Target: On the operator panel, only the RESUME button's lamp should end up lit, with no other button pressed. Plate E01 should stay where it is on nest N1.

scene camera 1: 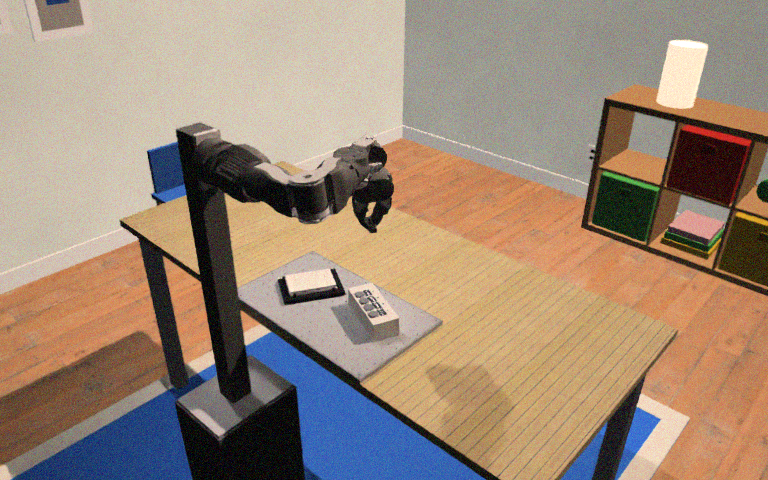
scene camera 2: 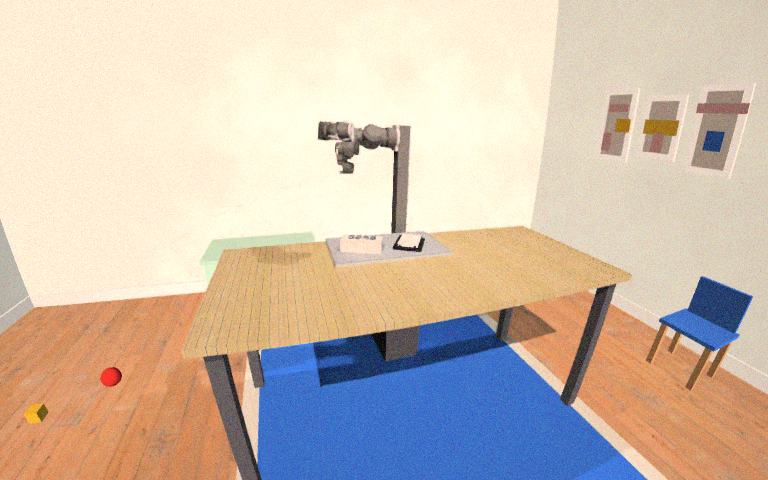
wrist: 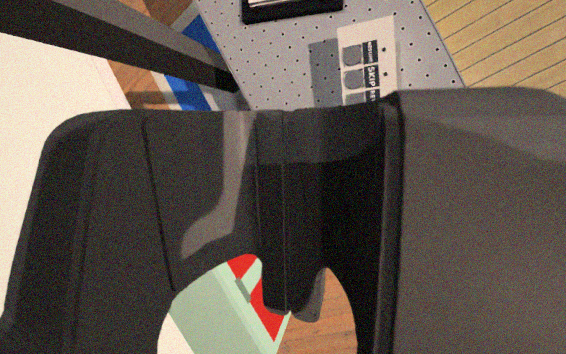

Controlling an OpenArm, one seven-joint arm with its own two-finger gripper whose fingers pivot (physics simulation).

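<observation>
The operator panel point(scene camera 1: 386, 327) point(scene camera 2: 360, 245) point(wrist: 367, 32) is a pale box with a row of round grey buttons. In the wrist view the RESUME button point(wrist: 353, 55) is at the row's upper end, with SKIP point(wrist: 354, 78) beside it; the rest is hidden behind the gripper. The small lamp dots beside these two look dark. Plate E01 point(scene camera 1: 309, 280) point(scene camera 2: 408, 240), a pale slab, lies flat on the black nest N1 point(scene camera 1: 311, 298) point(wrist: 295, 14); its lettering is unreadable. My gripper point(scene camera 1: 372, 228) point(scene camera 2: 346, 171) point(wrist: 300, 211) is shut and empty, high above the table, apart from the panel.
Panel and nest stand on a grey perforated board point(scene camera 1: 311, 323) point(scene camera 2: 385, 257) point(wrist: 280, 65) on the wooden table point(scene camera 1: 509, 316) point(scene camera 2: 453, 283). The arm's dark post point(scene camera 1: 218, 283) point(scene camera 2: 400, 186) rises beside the table edge. A pale green bench point(scene camera 2: 260, 243) stands behind the table.
</observation>
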